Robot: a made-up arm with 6 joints.
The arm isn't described. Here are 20 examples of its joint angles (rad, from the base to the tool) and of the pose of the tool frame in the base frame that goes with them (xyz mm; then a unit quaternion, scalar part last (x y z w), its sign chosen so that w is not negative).
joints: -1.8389 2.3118 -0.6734 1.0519 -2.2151 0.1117
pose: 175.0 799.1 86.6 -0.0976 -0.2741 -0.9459 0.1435
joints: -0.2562 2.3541 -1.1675 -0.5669 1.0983 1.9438
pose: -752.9 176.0 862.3 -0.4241 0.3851 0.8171 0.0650
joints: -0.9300 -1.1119 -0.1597 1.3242 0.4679 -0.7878
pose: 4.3 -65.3 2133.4 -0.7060 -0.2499 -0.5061 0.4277
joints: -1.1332 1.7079 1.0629 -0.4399 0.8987 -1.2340
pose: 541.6 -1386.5 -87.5 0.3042 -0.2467 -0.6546 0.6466
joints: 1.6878 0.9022 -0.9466 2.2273 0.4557 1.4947
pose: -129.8 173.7 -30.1 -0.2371 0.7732 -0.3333 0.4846
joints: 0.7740 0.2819 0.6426 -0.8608 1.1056 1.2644
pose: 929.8 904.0 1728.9 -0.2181 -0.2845 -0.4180 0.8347
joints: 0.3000 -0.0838 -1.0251 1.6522 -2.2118 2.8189
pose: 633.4 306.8 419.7 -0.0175 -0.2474 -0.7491 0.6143
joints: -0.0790 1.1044 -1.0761 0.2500 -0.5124 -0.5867
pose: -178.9 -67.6 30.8 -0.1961 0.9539 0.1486 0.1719
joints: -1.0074 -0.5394 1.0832 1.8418 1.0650 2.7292
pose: -235.4 391.4 2532.5 -0.1370 -0.2327 -0.0307 0.9623
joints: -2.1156 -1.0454 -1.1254 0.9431 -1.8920 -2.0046
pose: -380.0 -576.2 1120.1 -0.4145 -0.1756 0.7664 0.4582
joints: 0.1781 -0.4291 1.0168 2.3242 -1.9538 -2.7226
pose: -159.6 108.7 2506.6 0.5595 -0.5827 -0.5709 0.1469
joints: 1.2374 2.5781 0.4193 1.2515 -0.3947 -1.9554
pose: -95.7 -269.6 -730.3 -0.7506 0.5624 0.1011 0.3317
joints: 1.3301 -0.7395 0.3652 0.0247 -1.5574 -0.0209
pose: 94.7 111.2 2349.6 -0.4522 -0.0645 0.4982 0.7370
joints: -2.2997 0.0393 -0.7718 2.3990 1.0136 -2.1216
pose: -618.5 -743.1 513.5 0.2711 0.4686 -0.4088 0.7347
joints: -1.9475 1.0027 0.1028 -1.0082 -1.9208 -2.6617
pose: -532.5 -1069.5 154.2 -0.7727 -0.1477 -0.0283 0.6167
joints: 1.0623 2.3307 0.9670 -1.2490 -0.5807 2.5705
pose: 274.5 545.6 -783.8 -0.5553 -0.1888 0.7895 0.1811
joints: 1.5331 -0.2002 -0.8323 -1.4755 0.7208 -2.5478
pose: -43.6 875.4 566.2 0.8447 0.4979 -0.0916 0.1737
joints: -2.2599 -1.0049 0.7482 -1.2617 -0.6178 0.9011
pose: 340.1 549.0 2328.5 -0.7434 -0.0445 -0.6277 0.2266
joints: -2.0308 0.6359 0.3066 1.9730 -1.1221 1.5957
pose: -627.3 -1379.1 909.1 0.1209 -0.7828 -0.6036 0.0906
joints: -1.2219 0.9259 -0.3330 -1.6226 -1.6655 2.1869
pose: 220.6 -720.3 -46.0 -0.0672 -0.0032 0.0336 0.9972
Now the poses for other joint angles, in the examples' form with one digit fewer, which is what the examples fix.
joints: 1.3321 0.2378 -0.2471 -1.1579 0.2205 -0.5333
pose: 272 1139 692 0.160 0.435 0.327 0.823
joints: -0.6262 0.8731 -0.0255 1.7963 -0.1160 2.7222
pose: 987 -680 254 0.493 0.314 -0.526 0.617
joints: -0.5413 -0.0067 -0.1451 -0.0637 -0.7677 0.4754
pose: 964 -683 1246 -0.453 0.472 -0.065 0.754
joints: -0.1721 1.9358 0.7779 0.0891 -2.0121 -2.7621
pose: 1013 -206 -476 -0.005 -0.530 0.827 0.186
